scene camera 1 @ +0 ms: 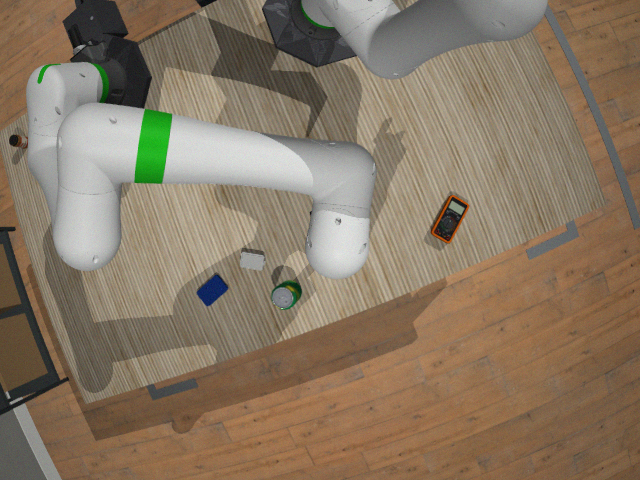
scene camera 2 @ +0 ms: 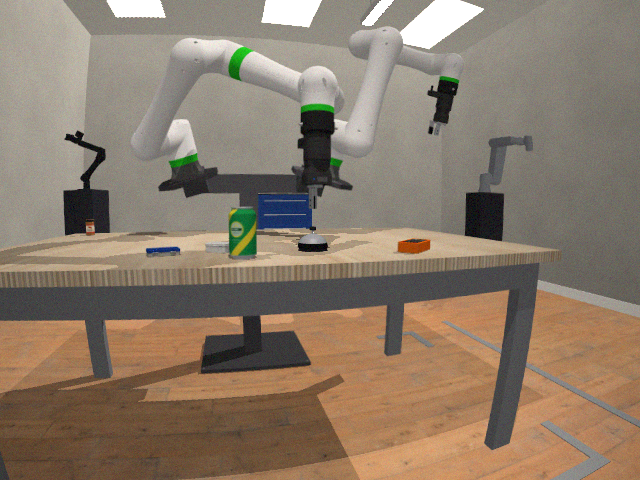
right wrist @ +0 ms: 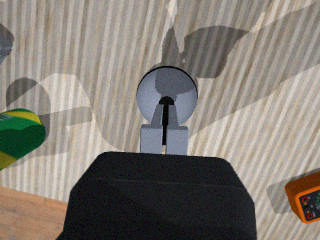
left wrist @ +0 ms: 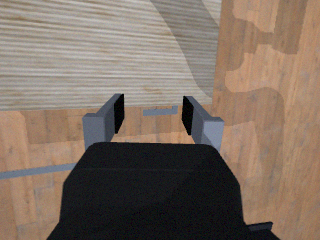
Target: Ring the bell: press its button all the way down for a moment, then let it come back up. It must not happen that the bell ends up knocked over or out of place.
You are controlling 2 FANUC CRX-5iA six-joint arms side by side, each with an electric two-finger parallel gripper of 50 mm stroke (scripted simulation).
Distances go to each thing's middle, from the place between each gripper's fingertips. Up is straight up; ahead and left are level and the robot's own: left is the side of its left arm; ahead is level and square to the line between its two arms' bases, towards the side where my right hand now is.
Scene:
Right now my right hand (scene camera 2: pixel 312 208) is 90 mm above the bell (right wrist: pixel 170 81).
Now: the bell 530 mm ahead of my left hand, 620 mm to the right of it and 450 mm below it.

